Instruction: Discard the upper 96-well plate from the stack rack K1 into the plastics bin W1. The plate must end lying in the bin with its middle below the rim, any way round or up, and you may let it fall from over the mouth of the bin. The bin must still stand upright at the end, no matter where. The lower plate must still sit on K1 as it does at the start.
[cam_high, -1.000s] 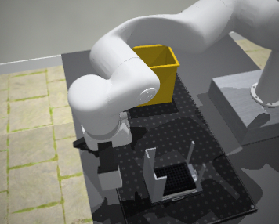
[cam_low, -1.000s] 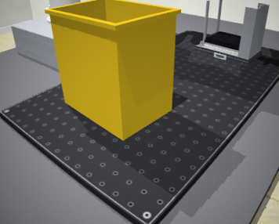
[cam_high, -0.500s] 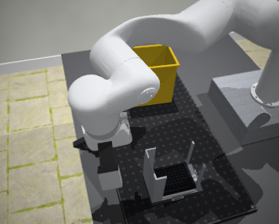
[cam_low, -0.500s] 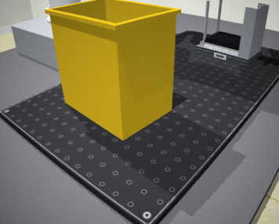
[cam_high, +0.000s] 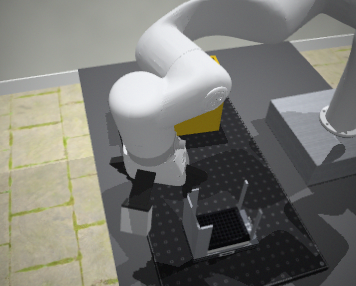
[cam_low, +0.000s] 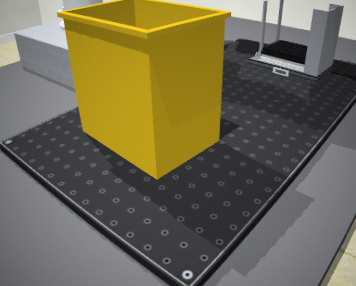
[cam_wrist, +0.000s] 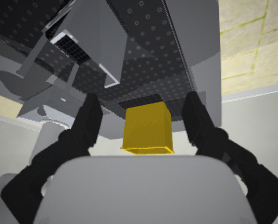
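The black 96-well plate lies 180 mm below my hand, 120 mm behind it and 40 mm to the left of it. Also, from my hand: tall grey rack wall (130 mm below, 50 mm behind, 30 mm to the left); yellow plastics bin W1 (350 mm to the right, 220 mm behind, 130 mm below); white 96-well plate (190 mm below, 120 mm behind, 40 mm to the left).
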